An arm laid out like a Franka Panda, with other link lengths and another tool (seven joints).
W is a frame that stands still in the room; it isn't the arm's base.
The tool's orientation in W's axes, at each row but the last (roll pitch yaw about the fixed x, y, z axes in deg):
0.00 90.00 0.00
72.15 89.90 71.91
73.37 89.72 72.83
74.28 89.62 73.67
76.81 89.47 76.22
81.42 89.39 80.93
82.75 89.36 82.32
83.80 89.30 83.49
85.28 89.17 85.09
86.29 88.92 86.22
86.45 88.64 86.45
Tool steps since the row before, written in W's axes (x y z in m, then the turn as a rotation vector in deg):
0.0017 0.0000 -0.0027 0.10 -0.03 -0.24
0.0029 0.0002 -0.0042 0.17 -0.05 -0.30
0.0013 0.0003 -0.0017 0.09 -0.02 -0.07
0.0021 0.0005 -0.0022 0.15 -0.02 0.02
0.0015 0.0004 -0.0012 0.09 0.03 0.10
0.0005 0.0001 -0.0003 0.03 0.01 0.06
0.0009 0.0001 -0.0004 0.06 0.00 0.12
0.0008 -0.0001 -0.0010 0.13 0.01 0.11
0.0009 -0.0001 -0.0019 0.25 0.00 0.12
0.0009 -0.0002 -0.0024 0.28 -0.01 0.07
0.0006 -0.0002 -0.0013 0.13 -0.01 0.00
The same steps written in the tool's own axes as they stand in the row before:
0.0027 0.0000 0.0017 0.24 -0.03 0.10
0.0042 0.0002 0.0029 0.30 -0.05 0.17
0.0017 0.0003 0.0013 0.07 -0.02 0.09
0.0022 0.0005 0.0021 -0.02 -0.02 0.15
0.0012 0.0004 0.0015 -0.10 0.03 0.09
0.0003 0.0001 0.0005 -0.06 0.01 0.03
0.0004 0.0001 0.0009 -0.12 0.00 0.06
0.0010 -0.0001 0.0008 -0.11 0.01 0.13
0.0019 -0.0001 0.0009 -0.12 0.00 0.25
0.0024 -0.0002 0.0009 -0.07 -0.01 0.28
0.0013 -0.0002 0.0006 0.00 -0.01 0.13

